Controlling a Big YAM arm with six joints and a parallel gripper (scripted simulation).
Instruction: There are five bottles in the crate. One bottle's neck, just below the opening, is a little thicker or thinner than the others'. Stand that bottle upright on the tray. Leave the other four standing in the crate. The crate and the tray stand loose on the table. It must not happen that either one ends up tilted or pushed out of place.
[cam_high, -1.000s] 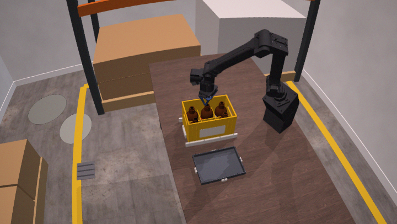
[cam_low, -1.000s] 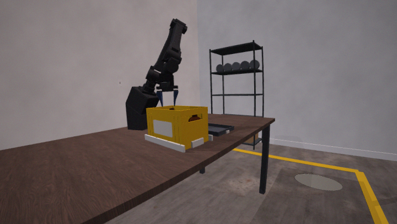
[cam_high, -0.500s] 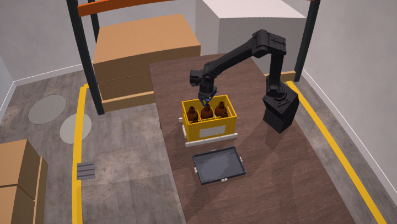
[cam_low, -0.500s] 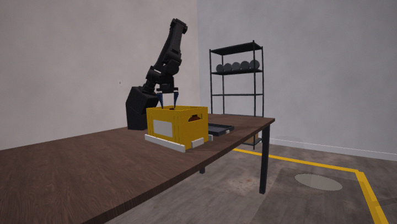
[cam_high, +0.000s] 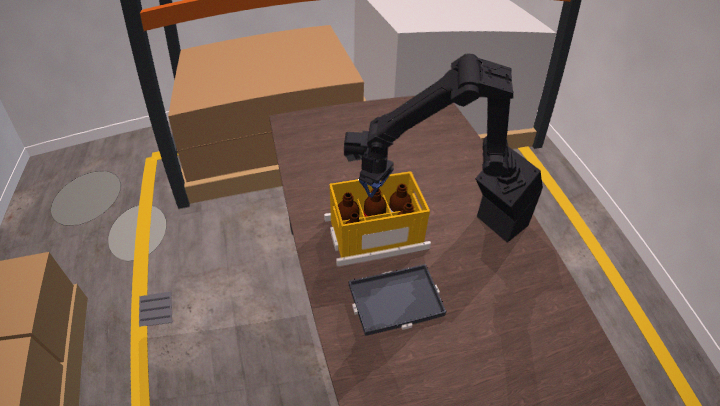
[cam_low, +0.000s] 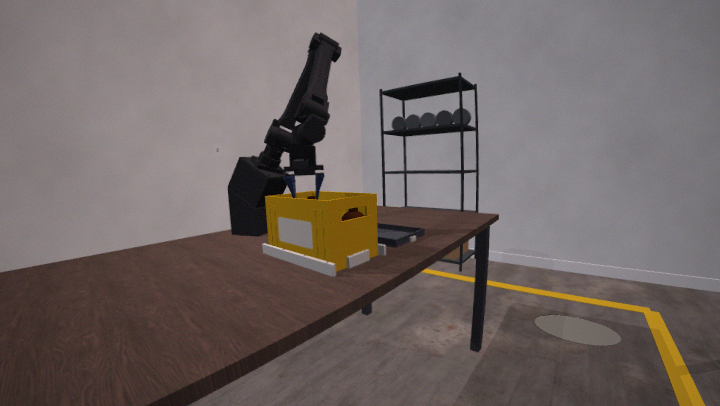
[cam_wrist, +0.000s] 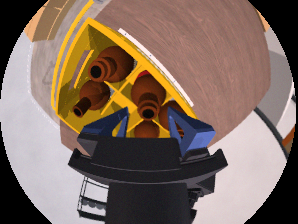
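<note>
Right now my hand is 4 cm to the right of the yellow crate and 8 cm above it. Also, from my hand: glass bottle 8 cm ahead, 10 cm to the left, 8 cm below; dark tray 3 cm behind, 32 cm to the left, 15 cm below.
</note>
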